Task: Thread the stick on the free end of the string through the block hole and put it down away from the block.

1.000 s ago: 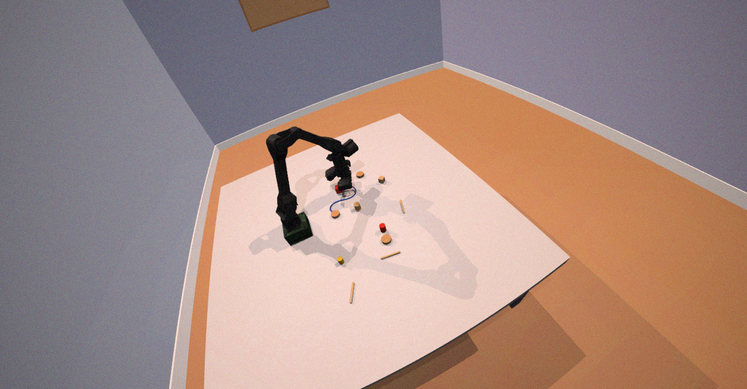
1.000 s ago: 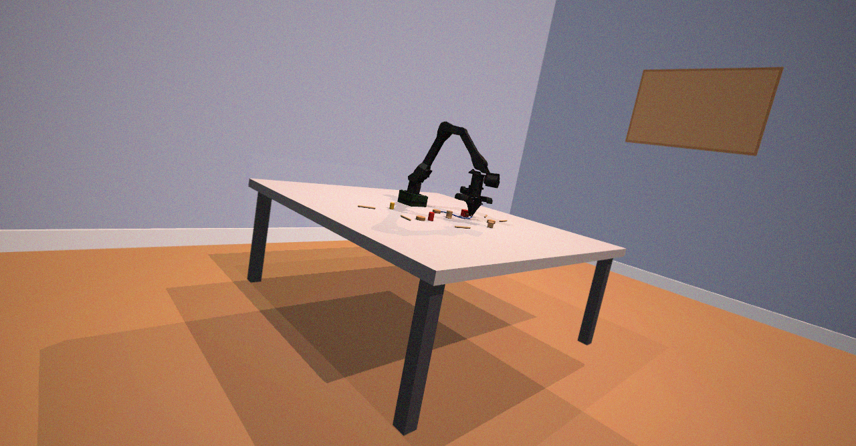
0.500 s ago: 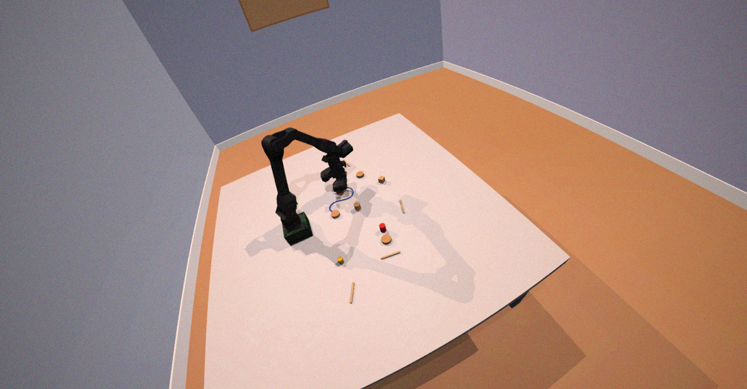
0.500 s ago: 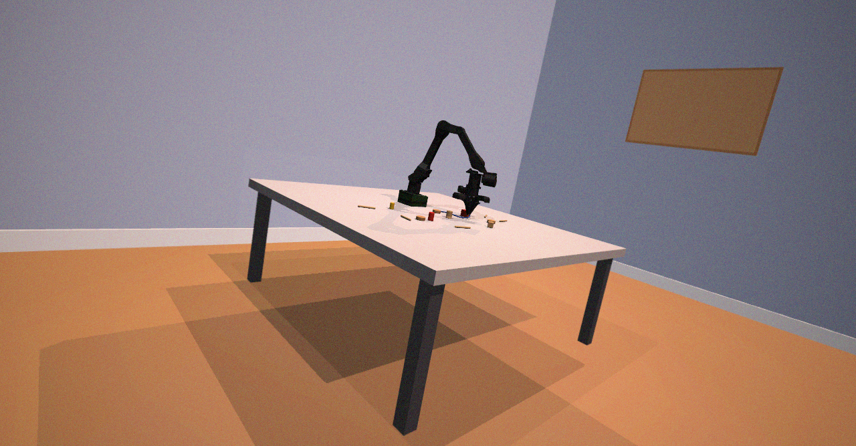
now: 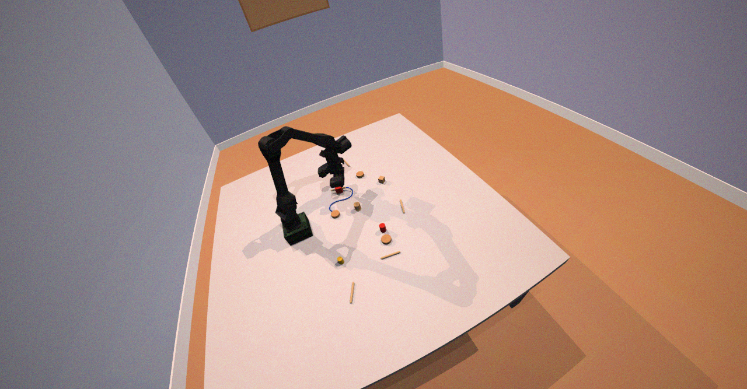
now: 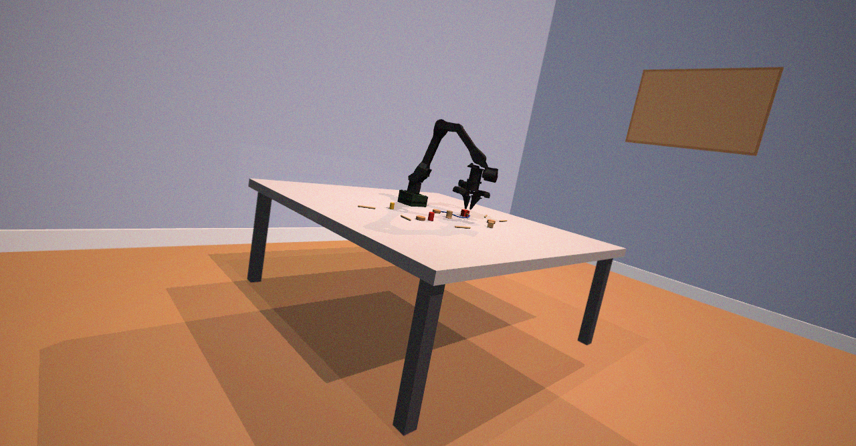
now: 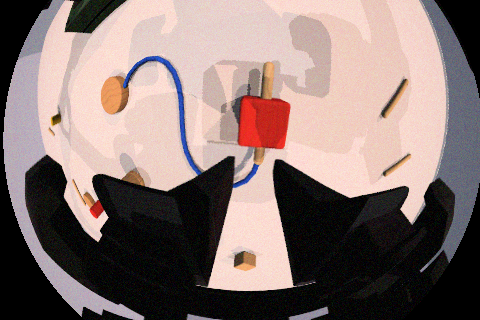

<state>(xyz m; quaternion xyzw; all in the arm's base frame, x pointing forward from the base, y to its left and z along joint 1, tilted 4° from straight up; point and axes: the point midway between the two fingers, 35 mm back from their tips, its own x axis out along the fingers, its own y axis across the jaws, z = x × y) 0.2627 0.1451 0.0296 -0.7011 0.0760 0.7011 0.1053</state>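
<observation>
Right now my gripper tip is 2 cm past the red block, 2 cm above it and 1 cm to the right of it. The rest, counted from my gripper tip: round wooden button: 13 cm to the right, 8 cm behind, 3 cm below; wooden cylinder: 15 cm to the right, 3 cm ahead, 2 cm below; thin wooden stick: 2 cm below, 1 cm to the left, 1 cm behind.
</observation>
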